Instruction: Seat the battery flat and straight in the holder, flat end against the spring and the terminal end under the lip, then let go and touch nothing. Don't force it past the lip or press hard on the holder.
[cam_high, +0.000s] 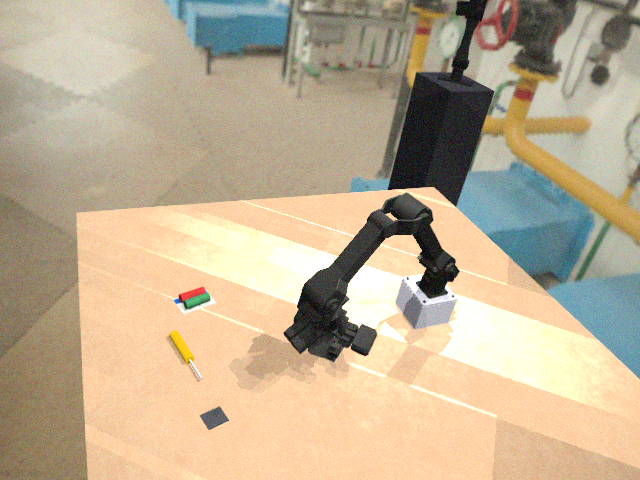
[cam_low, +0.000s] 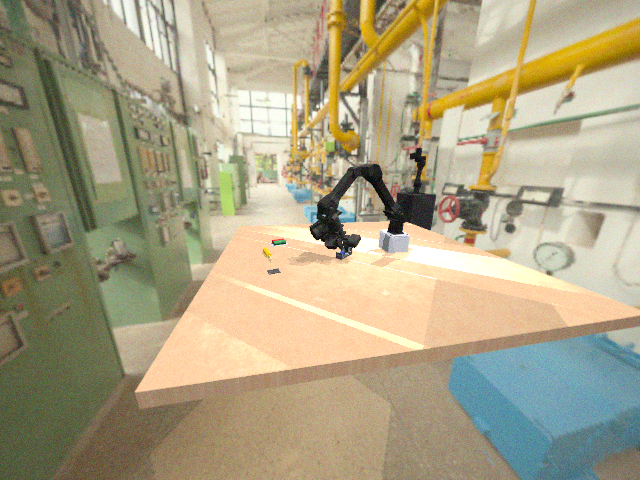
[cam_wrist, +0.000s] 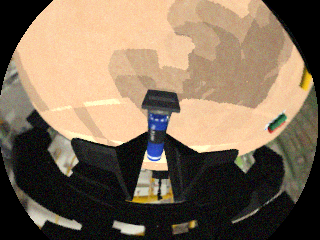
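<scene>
Now: gripper tip 10 mm below the battery. Round my gripper tip: yellow screwdriver: 350 mm ahead, 70 mm to the right, 10 mm below.
</scene>
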